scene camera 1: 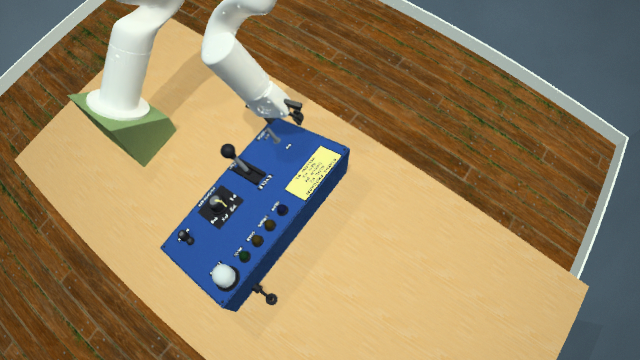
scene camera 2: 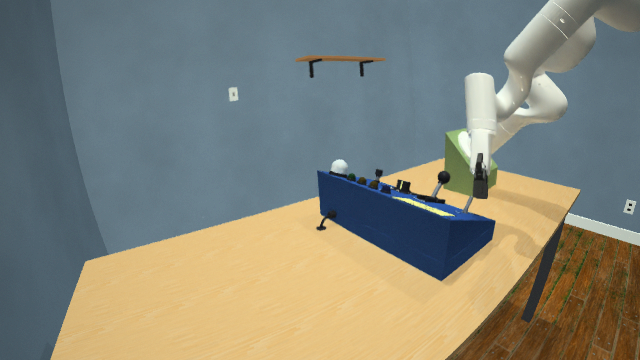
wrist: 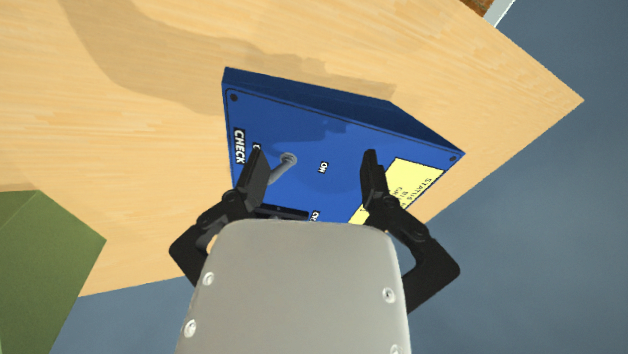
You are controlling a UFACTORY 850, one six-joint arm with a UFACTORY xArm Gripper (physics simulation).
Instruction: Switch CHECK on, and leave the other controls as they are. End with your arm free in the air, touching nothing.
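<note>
The blue console (scene camera 1: 305, 135) (scene camera 2: 390, 230) (wrist: 300, 110) stands on the table. Its CHECK switch, a thin grey lever (scene camera 1: 272, 135) (scene camera 2: 468, 204) (wrist: 281, 168), leans toward the CHECK label (wrist: 239, 145), away from the ON label (wrist: 323, 167) (scene camera 1: 288, 146). My gripper (scene camera 1: 284, 120) (scene camera 2: 480, 190) (wrist: 313, 159) is open and empty above this end of the console. In the wrist view the left finger overlaps the lever's upper end and partly hides the OFF label. Whether they touch cannot be told.
The CYCLE lever with a black ball (scene camera 1: 228, 151) (scene camera 2: 443, 177) stands beside CHECK. Farther along are the PROGRAM knob (scene camera 1: 216, 201), a small black toggle (scene camera 1: 185, 236), indicator lamps and a white dome (scene camera 1: 223, 275) (scene camera 2: 339, 167). A black crank (scene camera 1: 270, 298) (scene camera 2: 321, 228) sticks out of the side.
</note>
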